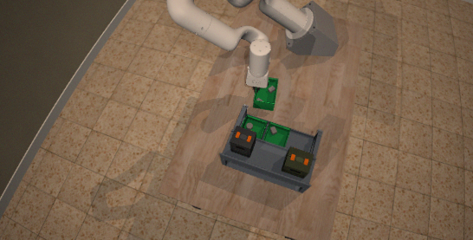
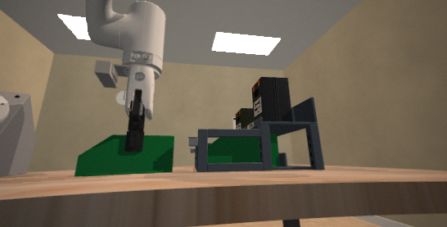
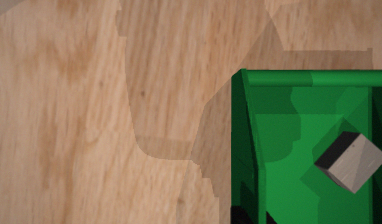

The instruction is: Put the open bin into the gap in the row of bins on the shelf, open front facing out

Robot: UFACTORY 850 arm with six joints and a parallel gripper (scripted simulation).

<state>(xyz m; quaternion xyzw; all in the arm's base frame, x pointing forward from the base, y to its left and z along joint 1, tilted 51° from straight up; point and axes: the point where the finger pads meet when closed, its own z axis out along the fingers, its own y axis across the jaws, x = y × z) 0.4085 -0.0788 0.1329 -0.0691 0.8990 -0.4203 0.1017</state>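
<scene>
Now: the green bin 10 mm behind my hand, 50 mm to the left of it and 20 mm below it. Also, from my hand: olive box: 360 mm ahead, 240 mm to the left, 90 mm above; grey shelf: 270 mm ahead, 130 mm to the left, 10 mm above; black box: 320 mm ahead, 10 mm to the left, 100 mm above.
</scene>
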